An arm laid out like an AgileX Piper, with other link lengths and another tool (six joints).
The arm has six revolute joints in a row. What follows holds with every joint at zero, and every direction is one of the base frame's. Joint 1 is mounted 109.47 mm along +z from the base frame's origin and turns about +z. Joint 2 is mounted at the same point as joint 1 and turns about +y. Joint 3 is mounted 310.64 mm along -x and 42.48 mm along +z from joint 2 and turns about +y. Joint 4 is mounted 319.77 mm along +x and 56.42 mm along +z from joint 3 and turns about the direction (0.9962, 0, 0.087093). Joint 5 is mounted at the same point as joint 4 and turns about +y. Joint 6 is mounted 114.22 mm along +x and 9.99 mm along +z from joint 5 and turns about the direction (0.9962, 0, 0.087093). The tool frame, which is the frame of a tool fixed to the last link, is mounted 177.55 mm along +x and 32.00 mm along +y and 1.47 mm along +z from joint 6; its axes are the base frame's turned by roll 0.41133, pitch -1.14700 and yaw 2.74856 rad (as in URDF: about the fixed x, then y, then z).
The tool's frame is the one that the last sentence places.
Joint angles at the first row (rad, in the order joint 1, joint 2, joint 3, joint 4, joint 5, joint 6):
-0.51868 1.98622 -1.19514 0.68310 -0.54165 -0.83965
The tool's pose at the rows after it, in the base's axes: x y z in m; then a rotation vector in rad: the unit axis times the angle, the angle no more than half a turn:
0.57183 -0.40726 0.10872 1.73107 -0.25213 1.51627
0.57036 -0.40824 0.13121 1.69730 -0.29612 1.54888
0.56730 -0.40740 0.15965 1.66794 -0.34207 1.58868
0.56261 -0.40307 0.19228 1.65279 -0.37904 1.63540
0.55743 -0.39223 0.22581 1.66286 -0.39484 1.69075
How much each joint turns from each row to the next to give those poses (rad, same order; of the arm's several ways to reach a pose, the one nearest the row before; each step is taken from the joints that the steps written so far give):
0.00000 -0.02046 -0.00018 0.01098 -0.00508 0.01259
-0.00011 -0.03310 -0.00162 0.02201 0.00271 0.01382
-0.00308 -0.04896 -0.00174 0.02843 0.02230 0.00729
-0.00822 -0.06508 -0.00173 0.02933 0.05177 -0.00204
-0.01344 -0.07763 -0.00172 0.02179 0.08910 -0.00822

